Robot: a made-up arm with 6 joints.
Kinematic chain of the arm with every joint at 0, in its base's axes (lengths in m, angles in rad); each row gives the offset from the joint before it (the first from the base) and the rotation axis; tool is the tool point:
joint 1: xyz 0 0 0.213 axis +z
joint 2: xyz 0 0 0 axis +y
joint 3: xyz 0 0 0.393 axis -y
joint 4: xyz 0 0 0 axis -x
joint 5: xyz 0.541 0 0 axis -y
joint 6: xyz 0 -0.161 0 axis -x
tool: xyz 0 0 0
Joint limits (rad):
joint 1: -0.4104..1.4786
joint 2: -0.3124..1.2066
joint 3: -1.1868..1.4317
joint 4: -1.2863..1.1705
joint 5: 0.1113..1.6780
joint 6: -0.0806..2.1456
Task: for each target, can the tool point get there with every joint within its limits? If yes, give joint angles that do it. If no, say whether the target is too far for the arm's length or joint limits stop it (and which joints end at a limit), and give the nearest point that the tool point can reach.
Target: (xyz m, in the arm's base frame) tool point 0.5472 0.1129 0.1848
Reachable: yes | joints 0.4023 0.4039 -0.5901 0.8155 0.7788 0.3133
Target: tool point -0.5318 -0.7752 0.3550
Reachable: no: joint limits stop it (at a limit: joint 2, joint 3) | nearest point -0.0882 -0.1285 0.0690 | short by 0.835 m
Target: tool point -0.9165 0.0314 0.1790
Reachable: no: joint limits stop it (at a limit: joint 1, joint 2, joint 3) | nearest point -0.1452 -0.0127 0.0913 | short by 0.778 m
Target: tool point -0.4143 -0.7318 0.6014
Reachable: no: joint limits stop it (at a limit: joint 2, joint 3, joint 4) | nearest point -0.1801 -0.3181 1.0943 | short by 0.685 m
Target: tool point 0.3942 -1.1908 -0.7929
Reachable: no: too far | nearest point 0.4605 -0.3760 -0.1476 | short by 1.041 m
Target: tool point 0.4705 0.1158 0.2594
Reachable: yes | joints 0.4551 0.0982 -0.3467 -0.8785 0.7383 1.8972
